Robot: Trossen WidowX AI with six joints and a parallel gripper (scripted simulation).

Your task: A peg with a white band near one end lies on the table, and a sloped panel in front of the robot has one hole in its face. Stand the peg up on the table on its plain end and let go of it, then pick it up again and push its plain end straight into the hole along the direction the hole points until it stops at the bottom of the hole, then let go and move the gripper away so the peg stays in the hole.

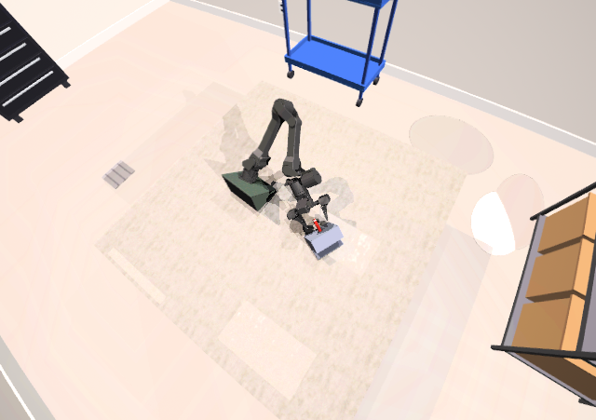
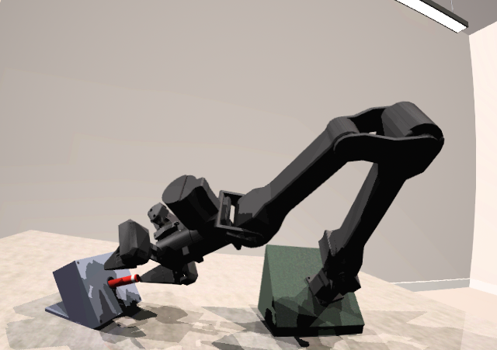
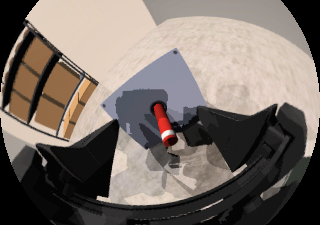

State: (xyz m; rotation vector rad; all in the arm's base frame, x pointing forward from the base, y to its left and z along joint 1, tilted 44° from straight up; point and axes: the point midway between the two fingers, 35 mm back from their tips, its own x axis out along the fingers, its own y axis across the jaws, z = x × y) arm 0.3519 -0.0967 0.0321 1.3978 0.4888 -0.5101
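The peg lies 10 mm behind my gripper tip and 10 mm below it. Also, from my gripper tip: sloped panel (40 mm ahead, 20 mm to the right, 40 mm below).
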